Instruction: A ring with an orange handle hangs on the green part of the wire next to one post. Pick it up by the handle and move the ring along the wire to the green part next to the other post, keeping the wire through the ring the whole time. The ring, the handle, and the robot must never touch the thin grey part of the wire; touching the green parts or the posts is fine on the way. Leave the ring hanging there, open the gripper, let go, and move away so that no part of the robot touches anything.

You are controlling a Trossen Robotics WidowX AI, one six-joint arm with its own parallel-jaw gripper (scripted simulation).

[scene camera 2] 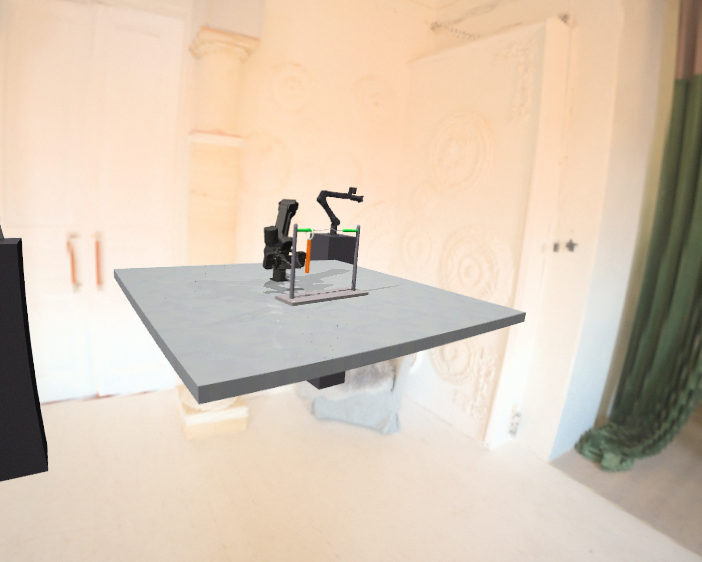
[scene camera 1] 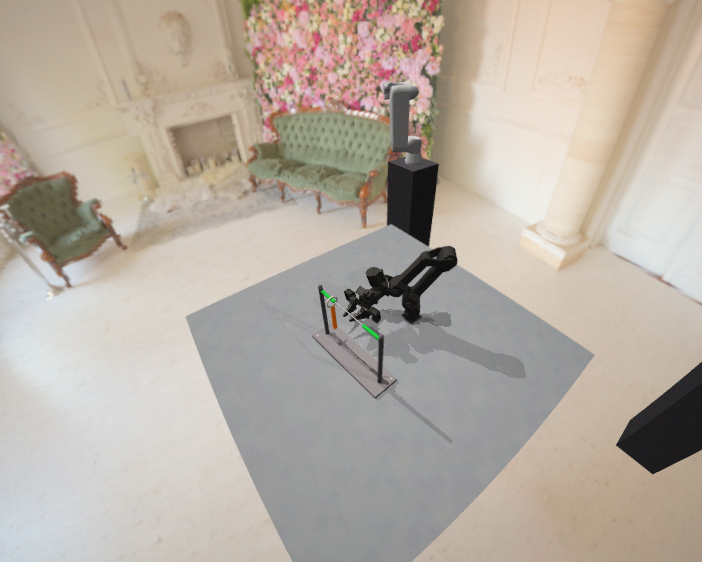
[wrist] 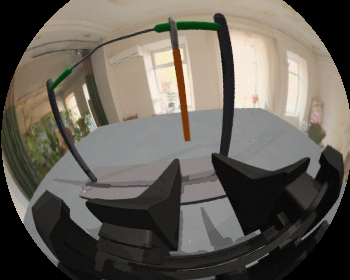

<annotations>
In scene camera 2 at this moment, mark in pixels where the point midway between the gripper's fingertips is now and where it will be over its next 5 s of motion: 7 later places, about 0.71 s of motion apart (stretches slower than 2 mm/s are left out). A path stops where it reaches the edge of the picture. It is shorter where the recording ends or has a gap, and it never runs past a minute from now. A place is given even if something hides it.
My gripper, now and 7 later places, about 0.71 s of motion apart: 297,267; 302,265; 307,268; 312,271; 312,270; 313,268; 318,267; 324,267
</annotations>
